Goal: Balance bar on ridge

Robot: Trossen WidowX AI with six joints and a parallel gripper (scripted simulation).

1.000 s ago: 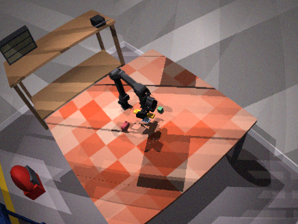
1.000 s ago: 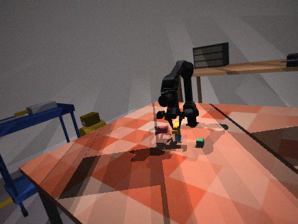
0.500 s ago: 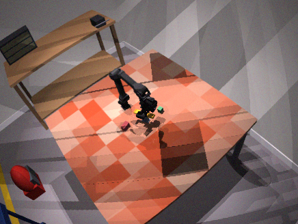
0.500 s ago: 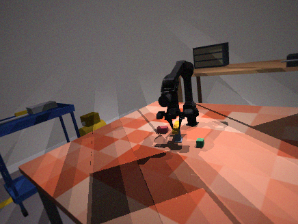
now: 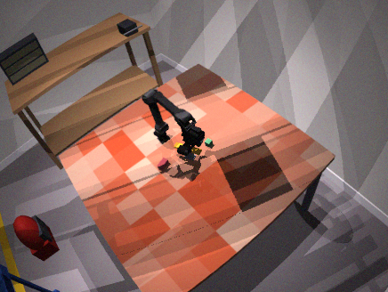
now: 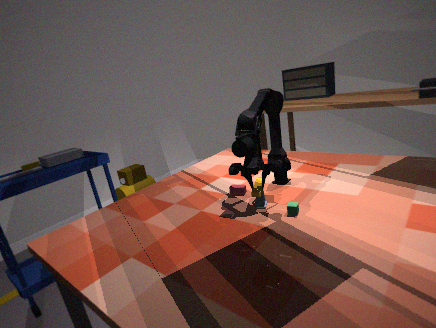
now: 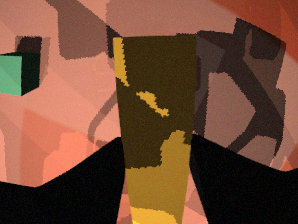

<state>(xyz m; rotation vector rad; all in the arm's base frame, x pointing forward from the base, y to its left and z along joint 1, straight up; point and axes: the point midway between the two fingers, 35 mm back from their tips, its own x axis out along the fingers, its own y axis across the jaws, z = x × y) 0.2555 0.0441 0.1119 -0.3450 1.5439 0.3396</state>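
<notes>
Now: the yellow bar 3 cm behind my gripper tip and 1 cm to the right of it. Round my gripper tip: pink block (16 cm to the right, 8 cm behind, 6 cm below); then green cube (13 cm to the left, 6 cm below, 2 cm behind).
</notes>
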